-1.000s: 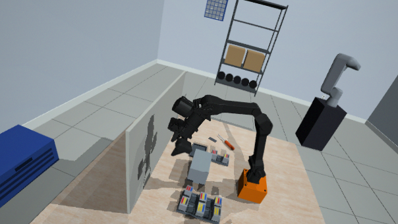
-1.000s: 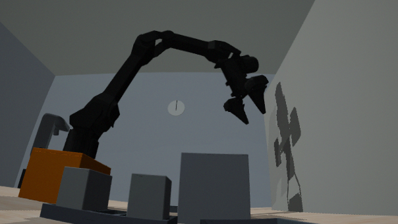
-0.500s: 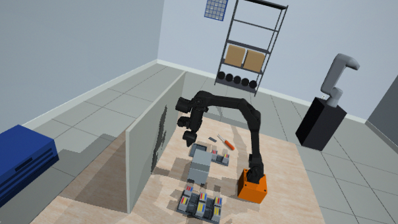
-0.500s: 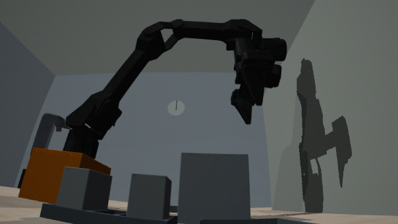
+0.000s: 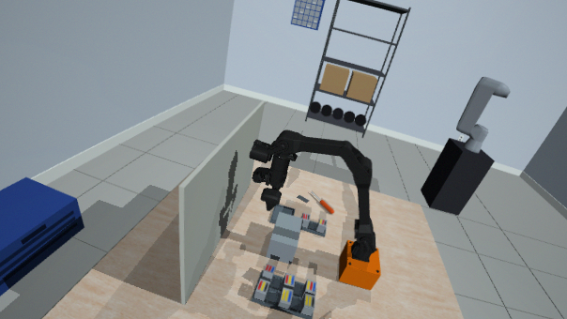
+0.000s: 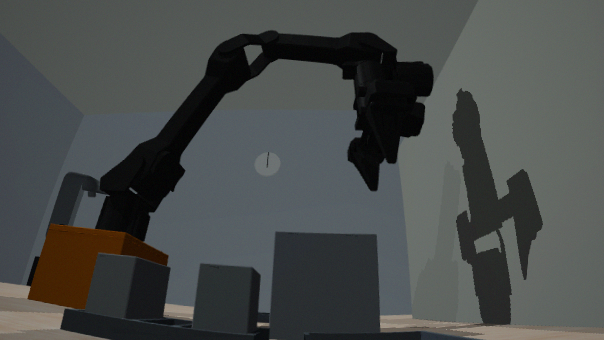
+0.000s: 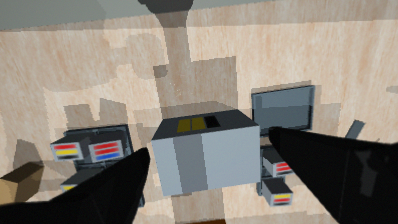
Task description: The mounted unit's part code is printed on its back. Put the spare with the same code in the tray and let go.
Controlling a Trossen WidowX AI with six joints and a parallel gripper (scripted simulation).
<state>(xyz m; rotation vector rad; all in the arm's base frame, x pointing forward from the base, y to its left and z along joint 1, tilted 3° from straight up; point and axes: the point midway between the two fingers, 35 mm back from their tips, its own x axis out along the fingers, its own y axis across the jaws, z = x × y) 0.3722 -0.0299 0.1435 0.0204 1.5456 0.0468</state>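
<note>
The grey spare block is 21 cm behind my gripper tip, 24 cm to the left of it and 16 cm below it. Also, from my gripper tip: tray (6 cm behind, 18 cm to the right, 20 cm below); tall partition (16 cm ahead, 1 cm to the right, 3 cm above); grey mounted unit (9 cm behind, 15 cm below).
</note>
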